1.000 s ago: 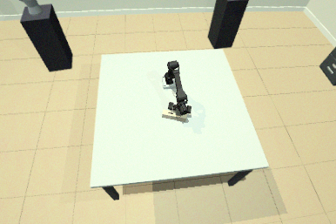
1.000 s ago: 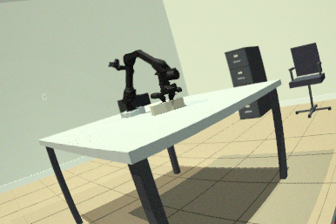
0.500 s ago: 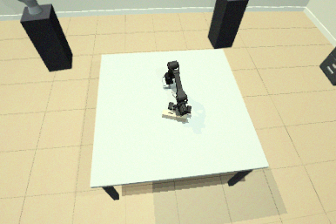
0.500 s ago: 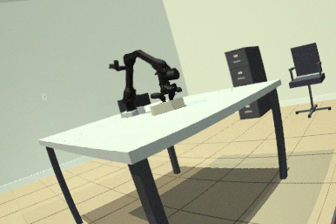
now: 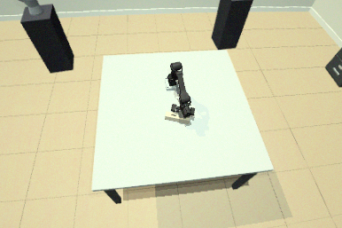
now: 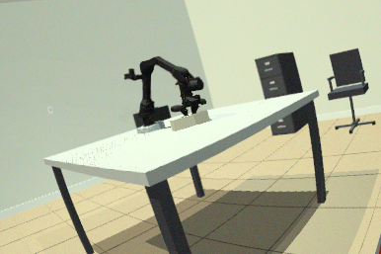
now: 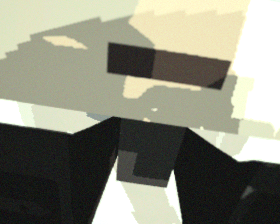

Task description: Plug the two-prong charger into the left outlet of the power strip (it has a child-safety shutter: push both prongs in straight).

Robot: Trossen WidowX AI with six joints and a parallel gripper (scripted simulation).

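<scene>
The black two-prong charger is 20 mm ahead of my gripper tip, 10 mm to the right of it and 10 mm above it.
</scene>
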